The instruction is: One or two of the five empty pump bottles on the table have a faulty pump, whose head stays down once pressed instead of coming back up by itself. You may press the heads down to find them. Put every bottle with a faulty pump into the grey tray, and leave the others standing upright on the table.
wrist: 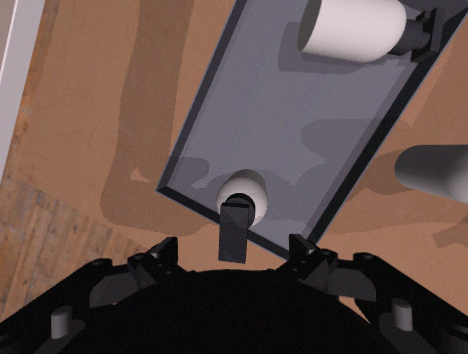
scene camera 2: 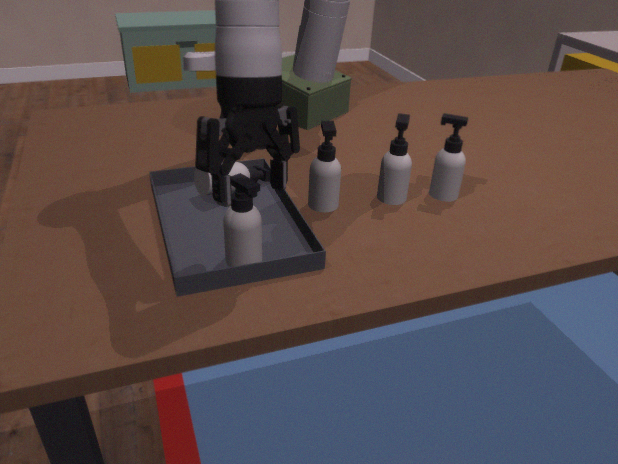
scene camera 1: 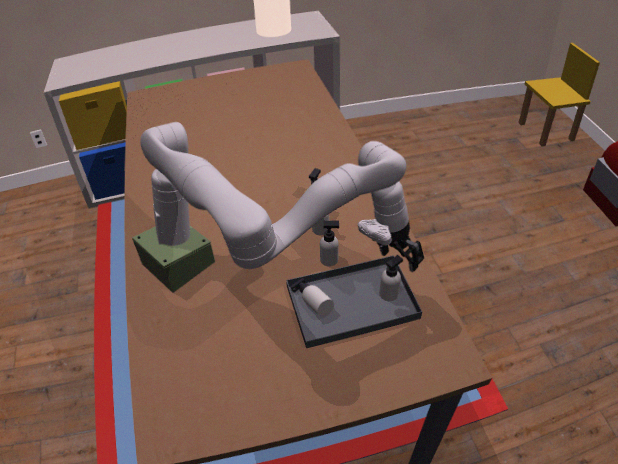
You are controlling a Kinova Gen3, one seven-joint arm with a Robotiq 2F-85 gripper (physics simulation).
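Seen in the pictures: gripper, fingertip midpoint: (wrist: 233, 247) (scene camera 2: 252, 196) (scene camera 1: 399, 261); arm's base, link origin: (scene camera 2: 313, 73) (scene camera 1: 173, 234).
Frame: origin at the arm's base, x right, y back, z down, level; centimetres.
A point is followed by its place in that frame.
Observation:
The grey tray (scene camera 1: 350, 312) @(x 35.6, y -37.3, z 9.0 cm) (scene camera 2: 197, 240) @(x 38.5, y -42.0, z 9.0 cm) (wrist: 240, 110) @(x 38.1, y -40.2, z 9.0 cm) holds two white bottles with black pumps. One bottle (scene camera 1: 390, 285) @(x 36.1, y -47.7, z 2.4 cm) (scene camera 2: 243, 235) @(x 34.6, y -51.4, z 3.4 cm) (wrist: 239, 186) @(x 34.6, y -47.2, z 1.0 cm) stands upright near one end, its head low against the collar. The other bottle (scene camera 1: 317, 299) @(x 32.6, y -29.6, z 3.4 cm) (scene camera 2: 204, 182) @(x 34.3, y -31.8, z 5.4 cm) (wrist: 352, 30) @(x 30.7, y -31.5, z 3.9 cm) lies on its side at the other end. My gripper (scene camera 1: 399, 258) @(x 33.2, y -51.2, z -2.0 cm) (scene camera 2: 251, 189) @(x 33.2, y -51.2, z -2.0 cm) (wrist: 233, 247) @(x 33.2, y -51.2, z -2.0 cm) is open and empty, above the upright bottle's head. Three bottles stand upright on the table with raised heads: the nearest to the tray (scene camera 1: 329, 250) @(x 19.0, y -38.2, z 2.8 cm) (scene camera 2: 325, 185) @(x 17.7, y -41.4, z 4.3 cm) (wrist: 440, 170) @(x 19.0, y -39.7, z 3.3 cm), a middle one (scene camera 1: 320, 226) @(x 6.9, y -40.3, z 5.6 cm) (scene camera 2: 395, 177) @(x 6.0, y -43.4, z 4.1 cm) and the farthest (scene camera 2: 447, 175) @(x -3.0, y -45.5, z 4.3 cm), partly hidden by my arm in scene camera 1.
The green base block (scene camera 1: 172, 260) @(x 10.4, y 2.0, z -1.1 cm) (scene camera 2: 320, 102) @(x 1.6, y -7.4, z 4.0 cm) of my arm stands on the brown table (scene camera 1: 220, 390) @(x 45.3, y -0.4, z 9.2 cm) (scene camera 2: 400, 260) @(x 13.5, y -57.3, z 9.2 cm). The tray's end near the upright bottle lies close to a table edge. A shelf unit (scene camera 1: 200, 47) stands behind the table.

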